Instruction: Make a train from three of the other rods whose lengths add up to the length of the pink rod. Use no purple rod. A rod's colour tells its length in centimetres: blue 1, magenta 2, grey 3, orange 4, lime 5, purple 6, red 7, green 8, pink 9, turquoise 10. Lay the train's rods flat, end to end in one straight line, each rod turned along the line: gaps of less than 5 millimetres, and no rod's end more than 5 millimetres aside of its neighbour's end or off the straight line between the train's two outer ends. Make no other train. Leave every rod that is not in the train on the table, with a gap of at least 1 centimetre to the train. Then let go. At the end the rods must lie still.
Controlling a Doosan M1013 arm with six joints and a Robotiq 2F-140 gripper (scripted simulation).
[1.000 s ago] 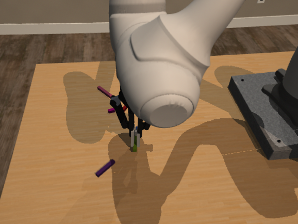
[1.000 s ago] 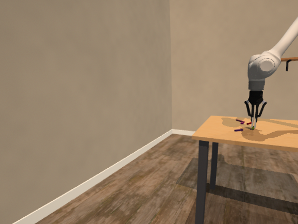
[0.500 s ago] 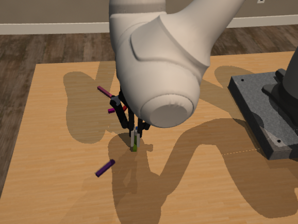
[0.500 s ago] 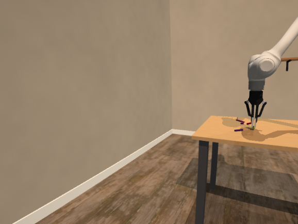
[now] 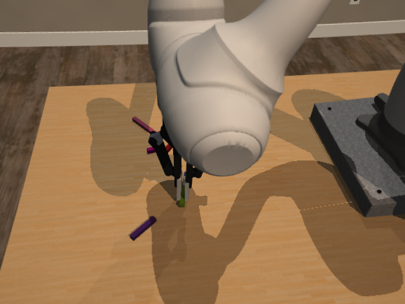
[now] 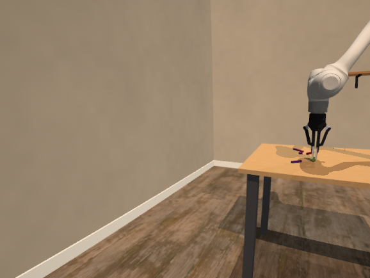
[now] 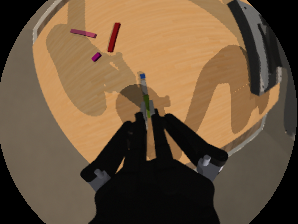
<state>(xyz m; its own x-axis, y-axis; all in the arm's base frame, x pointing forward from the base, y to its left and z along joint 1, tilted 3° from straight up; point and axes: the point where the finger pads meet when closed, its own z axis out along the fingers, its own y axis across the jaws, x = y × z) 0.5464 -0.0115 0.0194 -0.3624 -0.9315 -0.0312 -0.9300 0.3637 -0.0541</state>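
Now: hand 3 cm above the lime rod. Also, from my hand: grey rod 4 cm to the right, 4 cm below, 2 cm behind; then purple rod 10 cm ahead, 5 cm to the left, 4 cm below; then blue rod 6 cm to the right, 4 cm below, 2 cm behind.
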